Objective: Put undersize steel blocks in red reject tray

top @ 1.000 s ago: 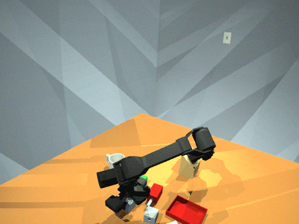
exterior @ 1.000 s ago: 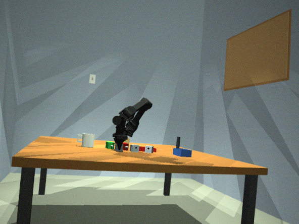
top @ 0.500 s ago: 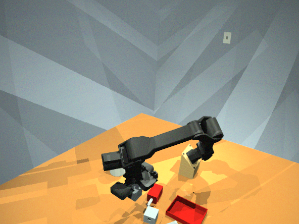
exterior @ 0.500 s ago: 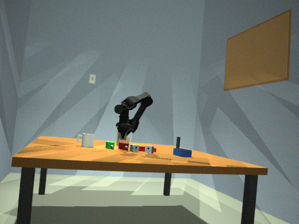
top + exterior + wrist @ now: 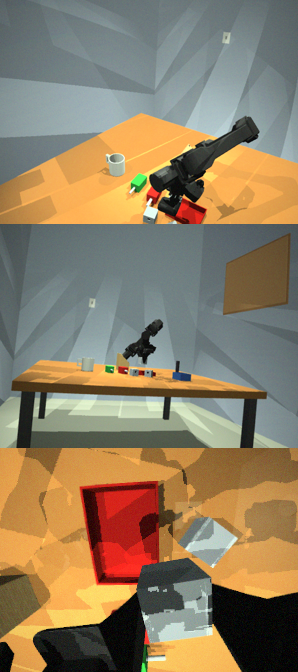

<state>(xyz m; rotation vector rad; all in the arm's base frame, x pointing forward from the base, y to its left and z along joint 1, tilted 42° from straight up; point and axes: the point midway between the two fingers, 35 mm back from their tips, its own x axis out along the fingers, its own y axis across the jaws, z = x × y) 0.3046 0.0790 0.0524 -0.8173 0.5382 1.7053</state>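
The red reject tray is 6 cm behind my gripper tip, 3 cm to the left of it and 8 cm below it. From my gripper tip the other things lie so: green GO gauge 2 cm behind, 21 cm to the right, 7 cm below; red-handled gauge 2 cm behind, 11 cm to the right, 7 cm below; steel block 5 cm ahead, 6 cm to the right, 6 cm below.
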